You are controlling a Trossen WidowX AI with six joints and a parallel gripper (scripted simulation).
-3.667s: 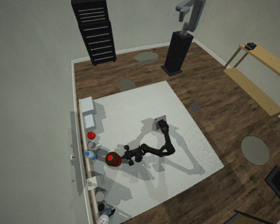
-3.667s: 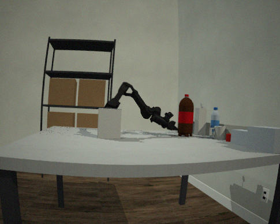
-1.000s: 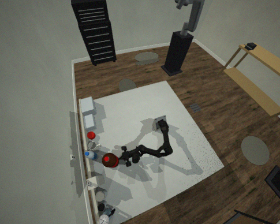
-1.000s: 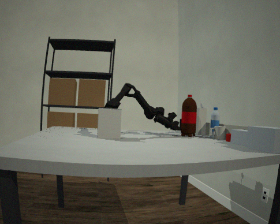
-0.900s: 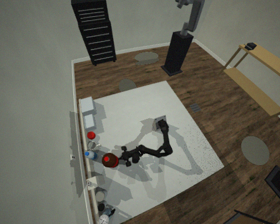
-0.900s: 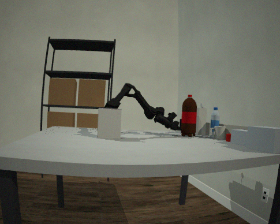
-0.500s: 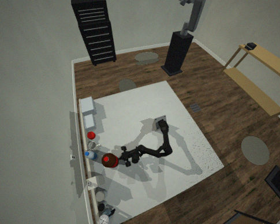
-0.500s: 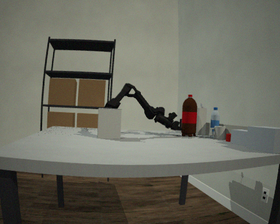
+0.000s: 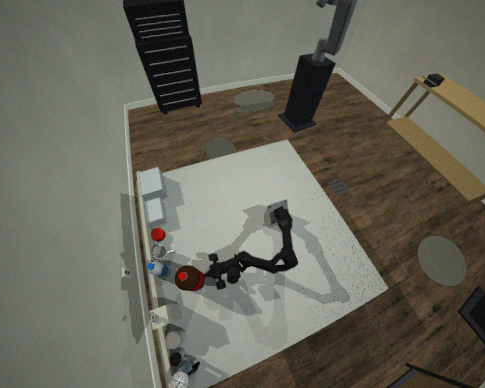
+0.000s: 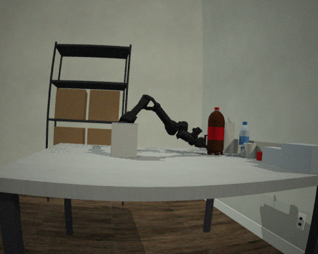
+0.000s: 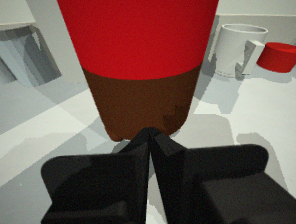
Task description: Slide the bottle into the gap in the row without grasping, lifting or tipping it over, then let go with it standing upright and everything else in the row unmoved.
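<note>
Right now my hand is 9 cm short of the brown cola bottle, 1 cm to the left of it and 9 cm below it. The rest, counted from my hand: french press (26 cm ahead, 35 cm to the left, 8 cm above); then water bottle (23 cm ahead, 14 cm to the right, 5 cm above).
</note>
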